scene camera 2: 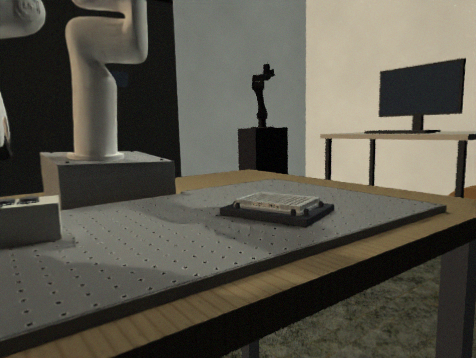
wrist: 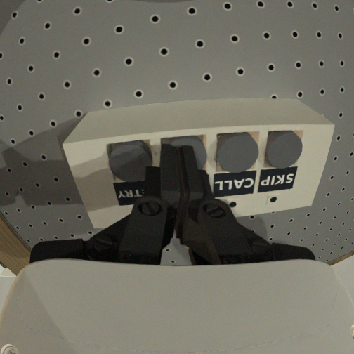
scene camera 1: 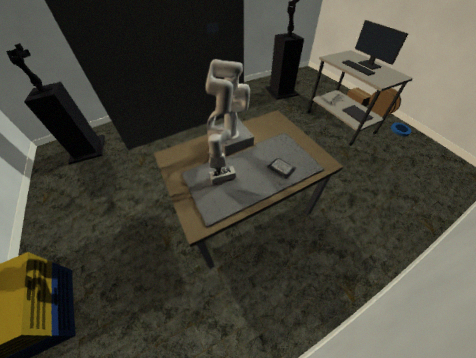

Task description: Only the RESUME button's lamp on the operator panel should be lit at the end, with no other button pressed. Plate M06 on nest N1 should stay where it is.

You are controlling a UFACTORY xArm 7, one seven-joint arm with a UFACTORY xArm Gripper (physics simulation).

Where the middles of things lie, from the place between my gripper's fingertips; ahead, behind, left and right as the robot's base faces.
I see the retry button [wrist: 128, 159] 2 cm to the right of my hand and 1 cm behind it. The rest, counted from my hand: plate M06 [scene camera 2: 263, 201]: 44 cm to the left, 8 cm ahead, 4 cm below; then call button [wrist: 237, 151]: 4 cm to the left; then skip button [wrist: 283, 148]: 7 cm to the left.
